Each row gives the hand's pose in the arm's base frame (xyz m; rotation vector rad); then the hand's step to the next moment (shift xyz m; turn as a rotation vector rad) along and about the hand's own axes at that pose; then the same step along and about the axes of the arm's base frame.
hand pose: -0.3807 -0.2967 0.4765 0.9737 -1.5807 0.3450
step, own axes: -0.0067 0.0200 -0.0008 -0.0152 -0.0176 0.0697
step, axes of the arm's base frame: -0.0145 0.0153 -0.0002 -0.0343 -0.0528 -0.0378
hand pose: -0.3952 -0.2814 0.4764 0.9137 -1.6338 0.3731
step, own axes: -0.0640 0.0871 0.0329 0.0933 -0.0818 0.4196
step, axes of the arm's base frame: -0.0844 0.0570 -0.0490 -0.2293 -0.3694 -0.0495
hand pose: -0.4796 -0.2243 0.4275 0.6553 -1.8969 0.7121
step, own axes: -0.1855 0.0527 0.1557 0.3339 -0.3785 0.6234
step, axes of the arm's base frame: -0.0587 -0.0503 -0.2355 -0.2353 -0.7511 0.1547
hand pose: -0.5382 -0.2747 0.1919 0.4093 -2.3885 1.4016
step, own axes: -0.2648 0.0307 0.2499 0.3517 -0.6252 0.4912
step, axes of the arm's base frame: 0.1899 -0.1854 -0.2512 -0.1310 -0.7526 0.4151
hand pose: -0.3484 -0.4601 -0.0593 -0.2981 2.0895 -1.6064
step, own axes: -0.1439 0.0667 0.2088 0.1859 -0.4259 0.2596
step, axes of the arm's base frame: 0.2355 -0.0925 -0.0687 -0.0805 -0.4250 0.3102
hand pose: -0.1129 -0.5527 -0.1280 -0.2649 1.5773 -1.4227
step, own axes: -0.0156 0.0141 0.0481 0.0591 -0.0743 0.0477
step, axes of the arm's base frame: 0.0499 -0.0162 0.0024 -0.0260 -0.0944 0.0413
